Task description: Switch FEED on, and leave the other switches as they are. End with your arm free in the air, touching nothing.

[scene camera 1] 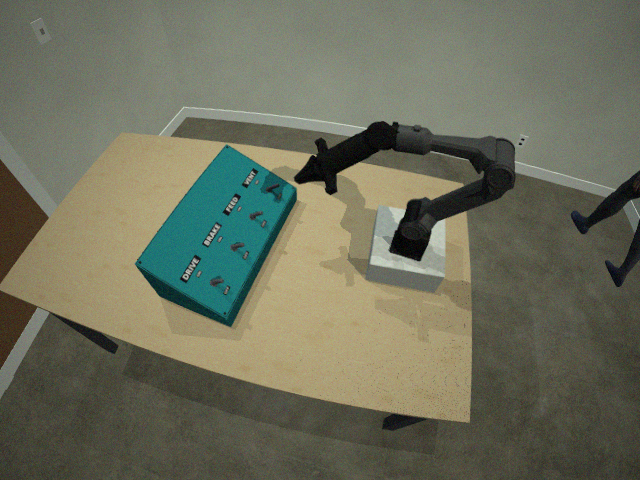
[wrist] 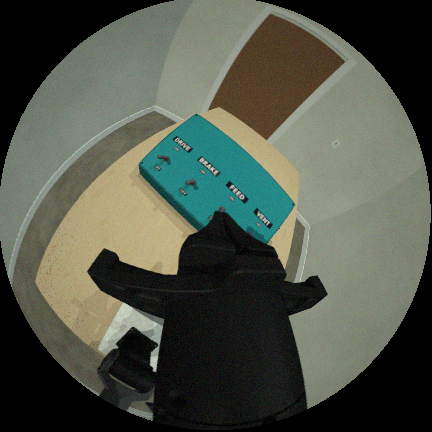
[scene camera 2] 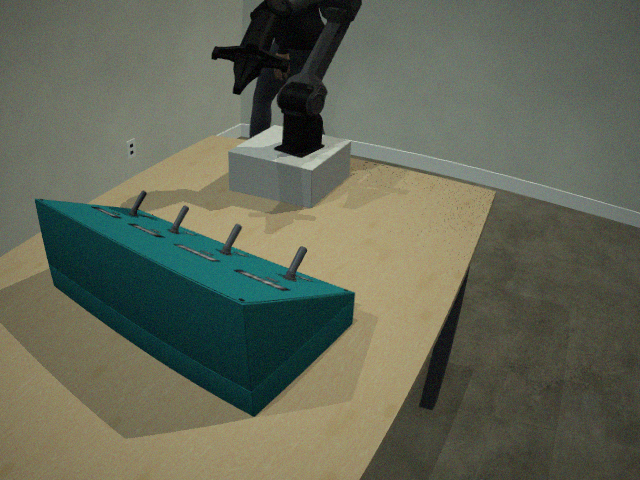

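Observation:
The teal panel [scene camera 1: 180,222] [scene camera 2: 155,294] [wrist: 215,140] carries four levers. The FEED lever [scene camera 1: 256,214] [scene camera 2: 179,220] leans toward OFF; in the wrist view the fingertips partly cover it. The VENT lever [scene camera 1: 272,189] [scene camera 2: 138,204], BRAKE lever [scene camera 1: 237,246] [scene camera 2: 231,239] [wrist: 191,183] and DRIVE lever [scene camera 1: 217,281] [scene camera 2: 296,263] [wrist: 164,159] lean the same way, toward OFF. VENT's lever is hidden in the wrist view. My gripper [scene camera 1: 298,180] [scene camera 2: 237,91] [wrist: 218,220] is shut, empty and in the air near the VENT end, touching nothing.
The panel stands on a wooden table [scene camera 1: 320,330] [scene camera 2: 413,248] [wrist: 115,200]. The arm's base stands on a pale block [scene camera 1: 403,279] [scene camera 2: 268,178] at the table's far side from the panel. A person [scene camera 2: 262,103] stands behind the arm.

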